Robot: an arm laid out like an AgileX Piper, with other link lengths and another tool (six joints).
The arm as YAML. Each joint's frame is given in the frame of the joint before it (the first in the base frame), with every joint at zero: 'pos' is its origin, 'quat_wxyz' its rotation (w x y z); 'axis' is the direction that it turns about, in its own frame. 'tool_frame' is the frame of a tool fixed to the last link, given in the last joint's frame.
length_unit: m
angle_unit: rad
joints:
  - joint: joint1
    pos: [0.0, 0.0, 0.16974]
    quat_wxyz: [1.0, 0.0, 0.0, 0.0]
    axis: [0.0, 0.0, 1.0]
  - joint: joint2
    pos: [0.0, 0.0, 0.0]
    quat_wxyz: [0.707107, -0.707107, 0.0, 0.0]
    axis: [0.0, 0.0, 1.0]
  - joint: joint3
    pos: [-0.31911, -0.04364, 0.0]
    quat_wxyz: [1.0, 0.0, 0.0, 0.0]
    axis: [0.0, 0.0, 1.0]
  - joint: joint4
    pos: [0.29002, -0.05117, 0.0]
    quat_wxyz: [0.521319, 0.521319, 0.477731, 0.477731]
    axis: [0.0, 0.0, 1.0]
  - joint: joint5
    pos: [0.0, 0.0, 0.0]
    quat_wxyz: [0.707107, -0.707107, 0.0, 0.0]
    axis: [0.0, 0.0, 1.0]
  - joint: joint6
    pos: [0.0, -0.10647, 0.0]
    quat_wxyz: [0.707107, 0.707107, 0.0, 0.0]
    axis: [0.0, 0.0, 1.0]
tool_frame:
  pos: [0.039, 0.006, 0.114]
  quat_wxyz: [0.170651, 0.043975, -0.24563, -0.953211]
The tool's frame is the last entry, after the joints.
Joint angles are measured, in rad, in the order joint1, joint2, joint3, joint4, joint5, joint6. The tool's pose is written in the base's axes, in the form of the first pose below.
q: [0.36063 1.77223 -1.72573 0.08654 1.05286 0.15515]
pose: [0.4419 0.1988 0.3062], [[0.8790 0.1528 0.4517], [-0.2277 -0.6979 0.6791], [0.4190 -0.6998 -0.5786]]
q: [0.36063 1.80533 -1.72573 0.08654 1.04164 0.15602]
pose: [0.4481 0.2011 0.2910], [[0.8871 0.1371 0.4408], [-0.2262 -0.7032 0.6740], [0.4023 -0.6976 -0.5928]]
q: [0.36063 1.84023 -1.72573 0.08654 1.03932 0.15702]
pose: [0.4522 0.2027 0.2740], [[0.8988 0.1149 0.4229], [-0.2229 -0.7110 0.6669], [0.3774 -0.6937 -0.6135]]
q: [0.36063 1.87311 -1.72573 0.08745 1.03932 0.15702]
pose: [0.4551 0.2039 0.2578], [[0.9102 0.0934 0.4036], [-0.2190 -0.7185 0.6602], [0.3516 -0.6892 -0.6335]]
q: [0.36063 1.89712 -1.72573 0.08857 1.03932 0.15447]
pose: [0.4569 0.2048 0.2458], [[0.9183 0.0797 0.3879], [-0.2141 -0.7241 0.6557], [0.3331 -0.6851 -0.6478]]
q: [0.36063 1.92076 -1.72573 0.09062 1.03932 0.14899]
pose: [0.4583 0.2055 0.2340], [[0.9263 0.0684 0.3706], [-0.2070 -0.7295 0.6519], [0.3149 -0.6806 -0.6616]]
